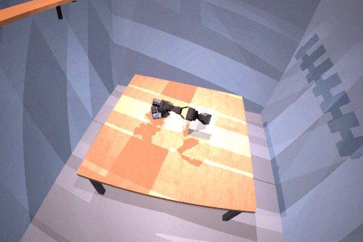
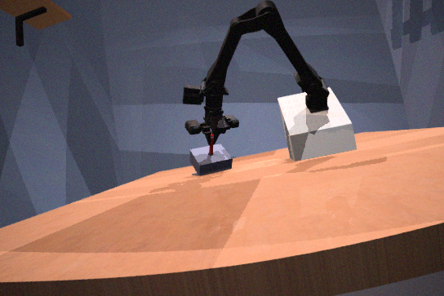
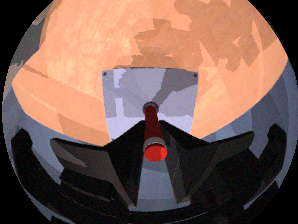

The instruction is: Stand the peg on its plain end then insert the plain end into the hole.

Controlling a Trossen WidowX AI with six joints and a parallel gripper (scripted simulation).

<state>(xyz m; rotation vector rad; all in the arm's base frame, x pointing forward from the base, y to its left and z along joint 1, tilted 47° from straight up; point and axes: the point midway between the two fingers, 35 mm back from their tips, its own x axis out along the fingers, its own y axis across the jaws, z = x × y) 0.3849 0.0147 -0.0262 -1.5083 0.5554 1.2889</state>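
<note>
Now: the blue-grey sloped panel 20 mm ahead of my gripper tip, 30 mm to the right of it and 60 mm below it. The rest, counted from my gripper tip: red peg (10 mm behind, 10 mm to the left, 10 mm above).
</note>
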